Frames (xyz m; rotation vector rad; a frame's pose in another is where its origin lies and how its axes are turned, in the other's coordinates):
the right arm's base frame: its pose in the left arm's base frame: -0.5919 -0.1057 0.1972 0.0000 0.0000 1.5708
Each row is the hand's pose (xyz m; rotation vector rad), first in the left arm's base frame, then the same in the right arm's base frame.
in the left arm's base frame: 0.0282 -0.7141 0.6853 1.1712 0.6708 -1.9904
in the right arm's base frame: -0.6084 -0.6201 0.4881 -1.3470 0.3659 2.1344
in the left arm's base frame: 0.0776 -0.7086 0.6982 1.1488 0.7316 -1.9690
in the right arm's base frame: -0.6029 -0.6695 0.5010 -1.3840 0.3071 2.1403
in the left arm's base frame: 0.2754 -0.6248 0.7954 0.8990 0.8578 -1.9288
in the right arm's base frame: -0.5191 -0.8673 0.5982 -1.3430 0.0315 2.2653
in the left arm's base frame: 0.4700 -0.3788 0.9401 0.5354 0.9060 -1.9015
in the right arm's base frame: -0.2731 -1.0619 0.7429 -1.1489 -0.2954 2.4267
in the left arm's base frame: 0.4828 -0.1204 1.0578 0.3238 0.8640 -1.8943
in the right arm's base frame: -0.0147 -1.0747 0.8606 -0.9670 -0.4398 2.5181
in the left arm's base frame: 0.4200 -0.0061 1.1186 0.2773 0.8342 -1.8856
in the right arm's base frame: 0.0996 -1.0119 0.9214 -0.9133 -0.4576 2.5523
